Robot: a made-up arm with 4 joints.
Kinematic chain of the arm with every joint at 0, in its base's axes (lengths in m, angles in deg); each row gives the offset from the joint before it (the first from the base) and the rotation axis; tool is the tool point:
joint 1: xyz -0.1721 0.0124 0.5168 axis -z
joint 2: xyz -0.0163 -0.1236 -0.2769 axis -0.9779 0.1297 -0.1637
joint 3: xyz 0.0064 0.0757 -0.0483 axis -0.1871 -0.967 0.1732
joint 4: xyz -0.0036 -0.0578 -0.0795 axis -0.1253 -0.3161 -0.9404
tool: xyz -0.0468 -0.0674 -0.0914
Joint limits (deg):
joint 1: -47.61..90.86
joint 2: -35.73..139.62
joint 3: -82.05..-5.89
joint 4: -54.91..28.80
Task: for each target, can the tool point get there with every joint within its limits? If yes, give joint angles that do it. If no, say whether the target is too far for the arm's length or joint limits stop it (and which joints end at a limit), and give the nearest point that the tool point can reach.
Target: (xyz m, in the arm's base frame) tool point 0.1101 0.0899 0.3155
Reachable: no: joint limits stop it (at a limit: joint 1, joint 2, joint 3, joint 4) | nearest point -0.0949 -0.2073 0.4333 | short by 0.380 m
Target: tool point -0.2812 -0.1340 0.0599
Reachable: yes | joints -19.00 -16.50 -33.33 -0.65
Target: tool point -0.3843 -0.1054 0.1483
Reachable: yes | joints 1.38 -5.85 -70.57 -28.30
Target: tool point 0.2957 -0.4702 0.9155
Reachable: no: too far | nearest point -0.0587 -0.2423 0.4024 | short by 0.664 m
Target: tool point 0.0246 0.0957 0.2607
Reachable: no: joint limits stop it (at a limit: joint 1, joint 2, joint 4) | nearest point -0.2097 0.1780 0.0891 | short by 0.302 m
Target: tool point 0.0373 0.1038 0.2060
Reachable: no: joint limits stop it (at a limit: joint 1, joint 2, joint 4) | nearest point -0.2011 0.1466 0.0642 | short by 0.281 m
